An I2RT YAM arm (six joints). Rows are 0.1 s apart.
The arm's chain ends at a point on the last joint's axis. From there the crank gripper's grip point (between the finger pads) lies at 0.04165 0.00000 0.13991 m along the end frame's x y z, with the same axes.
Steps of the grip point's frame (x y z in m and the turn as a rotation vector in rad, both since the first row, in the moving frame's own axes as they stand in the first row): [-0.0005, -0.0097, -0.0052, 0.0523, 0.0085, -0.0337]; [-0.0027, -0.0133, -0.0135, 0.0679, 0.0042, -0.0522]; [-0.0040, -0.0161, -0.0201, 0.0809, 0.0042, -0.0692]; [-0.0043, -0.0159, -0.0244, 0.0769, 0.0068, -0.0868]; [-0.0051, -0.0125, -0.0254, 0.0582, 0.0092, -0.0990]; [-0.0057, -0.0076, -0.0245, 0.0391, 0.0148, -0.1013]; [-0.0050, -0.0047, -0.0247, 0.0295, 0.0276, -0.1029]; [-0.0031, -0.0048, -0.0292, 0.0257, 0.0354, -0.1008]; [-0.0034, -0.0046, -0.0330, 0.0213, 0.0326, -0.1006]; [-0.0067, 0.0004, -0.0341, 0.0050, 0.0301, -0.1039]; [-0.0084, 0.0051, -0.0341, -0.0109, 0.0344, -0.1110]
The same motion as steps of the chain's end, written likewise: [-0.0015, -0.0010, -0.0046, 0.0523, 0.0085, -0.0337]; [-0.0030, -0.0016, -0.0129, 0.0679, 0.0042, -0.0522]; [-0.0041, -0.0019, -0.0194, 0.0809, 0.0042, -0.0692]; [-0.0046, -0.0015, -0.0236, 0.0769, 0.0068, -0.0868]; [-0.0058, -0.0002, -0.0247, 0.0582, 0.0092, -0.0990]; [-0.0073, 0.0022, -0.0237, 0.0391, 0.0148, -0.1013]; [-0.0084, 0.0039, -0.0234, 0.0295, 0.0276, -0.1029]; [-0.0076, 0.0032, -0.0275, 0.0257, 0.0354, -0.1008]; [-0.0076, 0.0028, -0.0315, 0.0213, 0.0326, -0.1006]; [-0.0106, 0.0056, -0.0328, 0.0050, 0.0301, -0.1039]; [-0.0130, 0.0085, -0.0326, -0.0109, 0.0344, -0.1110]
